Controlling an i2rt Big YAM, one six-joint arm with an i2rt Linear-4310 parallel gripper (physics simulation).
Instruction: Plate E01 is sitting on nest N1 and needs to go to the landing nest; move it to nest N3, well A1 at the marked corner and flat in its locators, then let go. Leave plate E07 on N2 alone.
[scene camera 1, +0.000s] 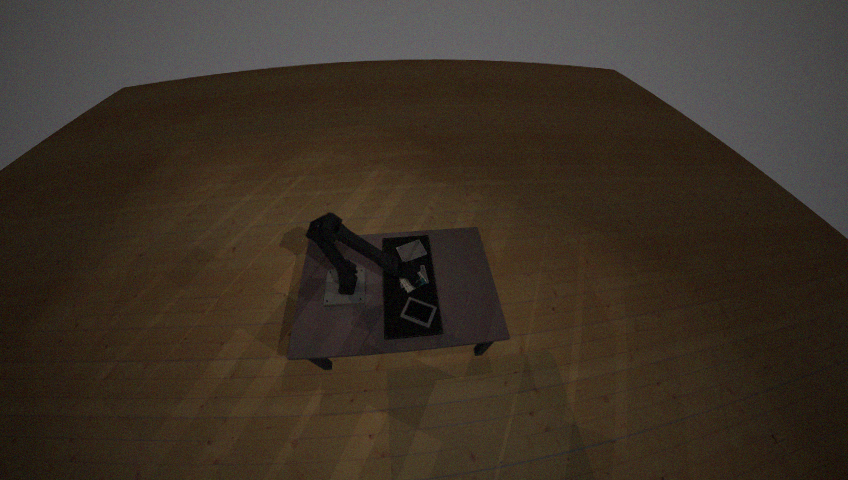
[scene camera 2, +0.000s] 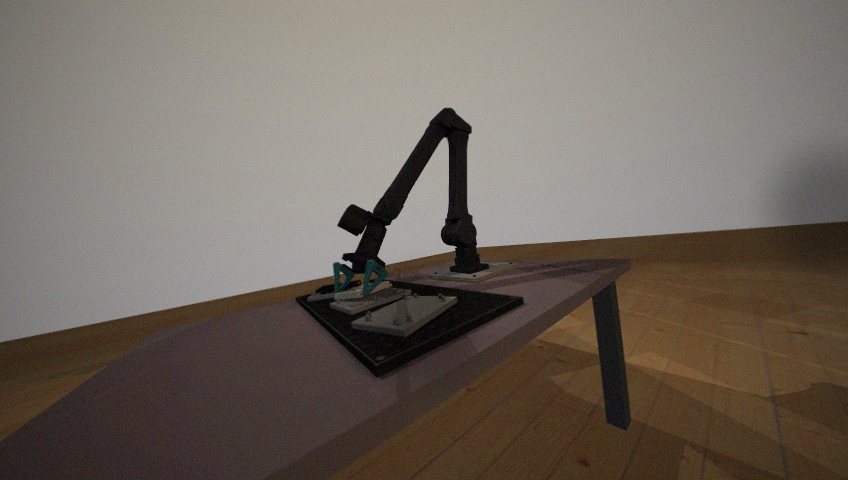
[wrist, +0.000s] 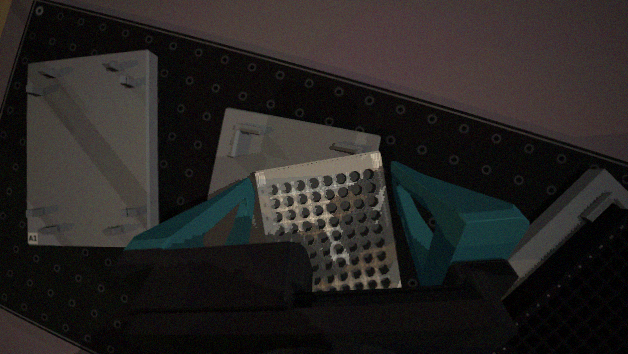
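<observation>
The pale well plate E01 (wrist: 326, 220) (scene camera 1: 408, 285) lies on the middle nest (wrist: 289, 136) (scene camera 2: 370, 301), turned a little askew to the nest's edges. My gripper (wrist: 318, 177) (scene camera 2: 358, 279) (scene camera 1: 415, 278) is open; its teal fingers stand on either side of the plate with small gaps. The empty nest with an A1 mark at one corner (wrist: 87, 145) (scene camera 1: 411, 250) (scene camera 2: 406, 314) lies to the left in the wrist view. The dark plate E07 (wrist: 580, 282) (scene camera 1: 418, 311) sits on its nest (wrist: 562, 215) to the right. My wrist hides the plate's near end.
All three nests sit in a row on a black perforated board (wrist: 439, 132) (scene camera 1: 394, 325) (scene camera 2: 451, 325) on a purple-brown table (scene camera 1: 468, 286) (scene camera 2: 206, 370). The arm's base plate (scene camera 1: 331, 295) (scene camera 2: 474, 273) stands beside the board. Small locator blocks stick up from the nests.
</observation>
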